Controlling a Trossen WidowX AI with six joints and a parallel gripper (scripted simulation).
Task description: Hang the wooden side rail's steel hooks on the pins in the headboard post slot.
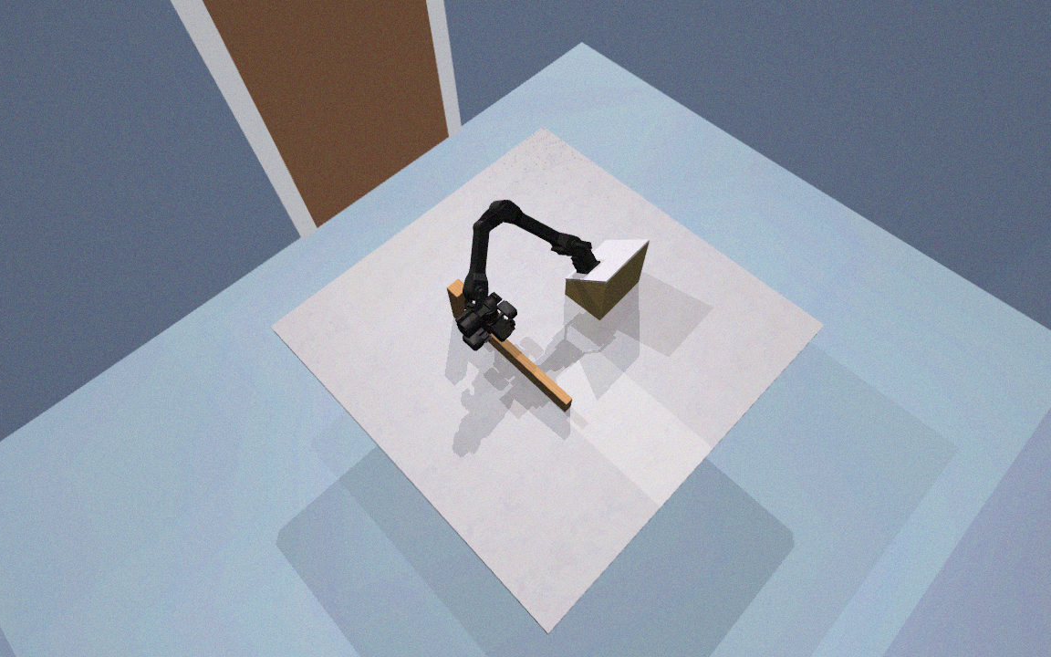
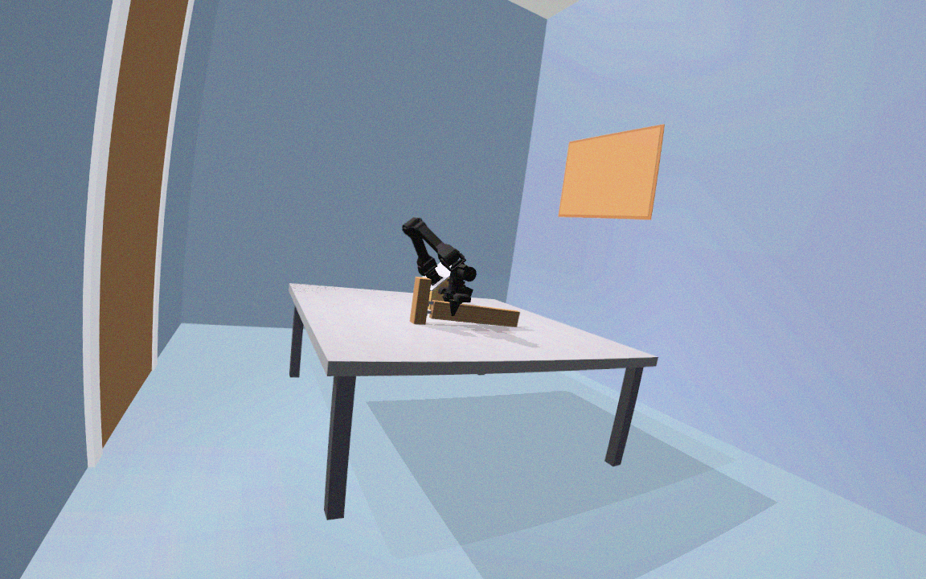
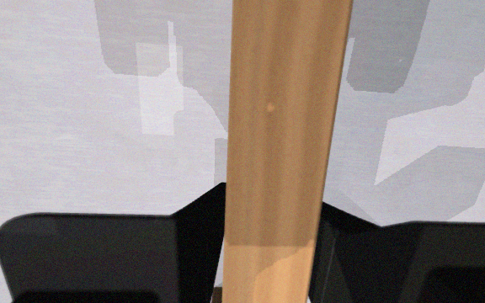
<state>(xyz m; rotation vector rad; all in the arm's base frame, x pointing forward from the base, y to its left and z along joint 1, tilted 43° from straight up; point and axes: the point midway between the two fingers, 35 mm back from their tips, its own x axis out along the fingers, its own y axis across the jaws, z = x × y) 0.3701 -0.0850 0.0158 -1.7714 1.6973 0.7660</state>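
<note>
The headboard post is 140 mm to the right of my gripper tip and 40 mm above it.
</note>
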